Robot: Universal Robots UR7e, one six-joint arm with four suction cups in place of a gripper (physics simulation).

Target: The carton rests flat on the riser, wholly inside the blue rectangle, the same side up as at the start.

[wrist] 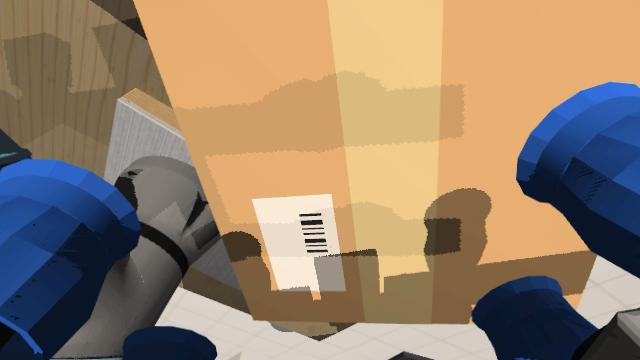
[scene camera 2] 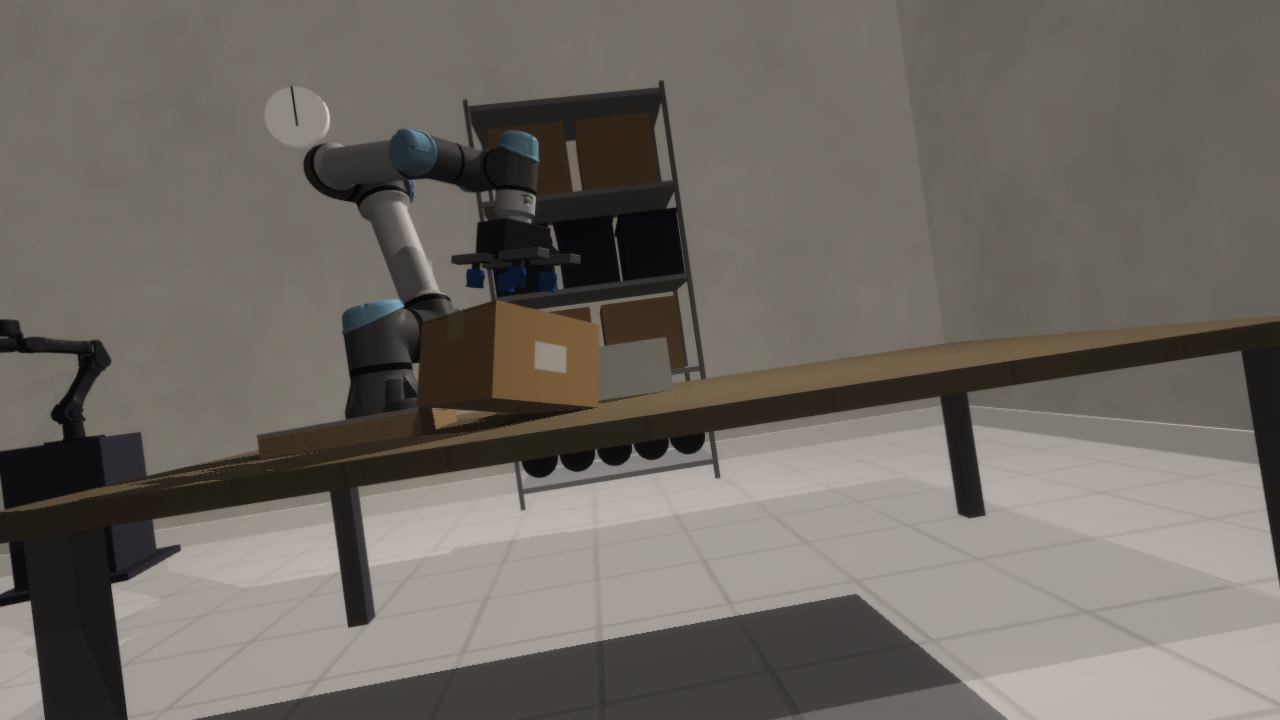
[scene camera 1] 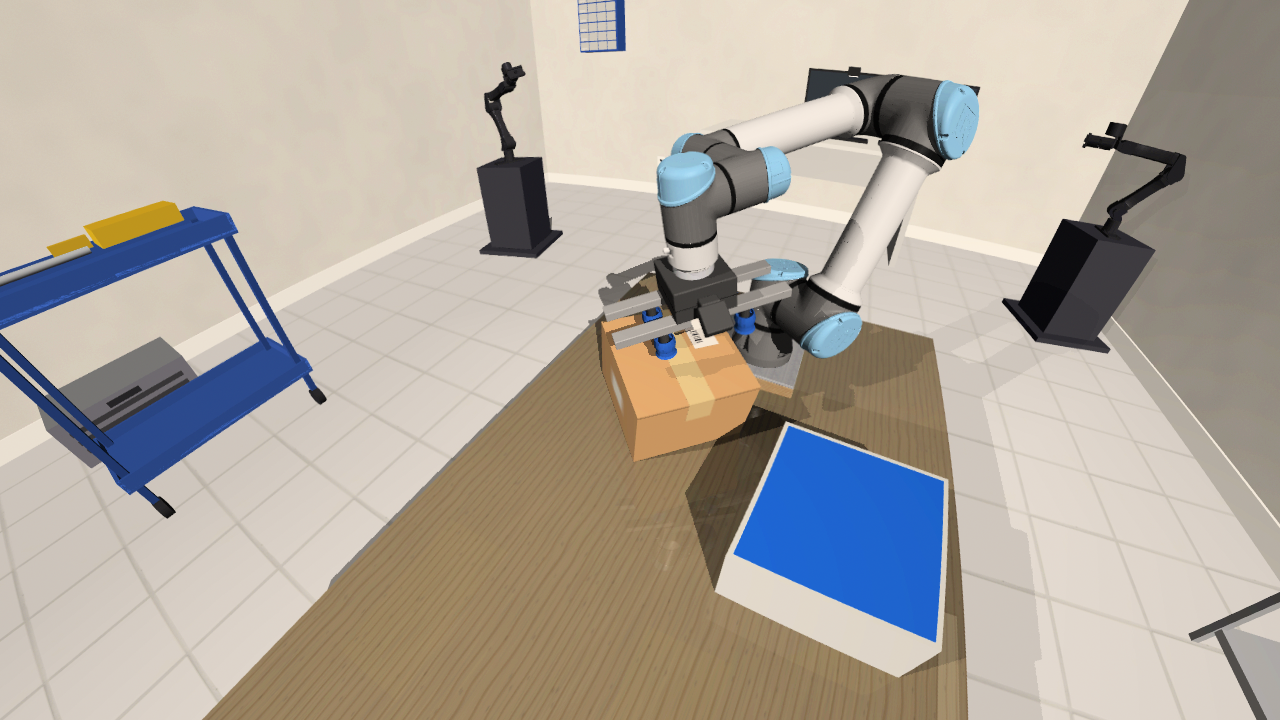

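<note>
The brown carton point(scene camera 1: 648, 389) point(scene camera 2: 546, 389) point(wrist: 250, 65) stands beside the robot's base, with a tape strip and barcode label on its upper face. What lies under it is mostly hidden. My gripper point(scene camera 1: 702, 329) point(scene camera 2: 511, 279) point(wrist: 340, 240) has its four blue suction cups pointing down over the base-side part of the carton. Scene camera 2 shows a gap between the cups and the carton; nothing is held. The white riser point(scene camera 1: 810, 617) point(scene camera 2: 637, 368) stands apart from the carton, and the blue rectangle point(scene camera 1: 850, 528) covers most of its top. The riser does not show in the wrist view.
The wooden table point(scene camera 1: 429, 573) point(scene camera 2: 760, 385) carries the arm, carton and riser. The robot's base plate point(wrist: 142, 135) is close beside the carton. A blue cart point(scene camera 1: 214, 416), a shelf rack point(scene camera 2: 666, 134) and two small black arms on pedestals stand away from the table.
</note>
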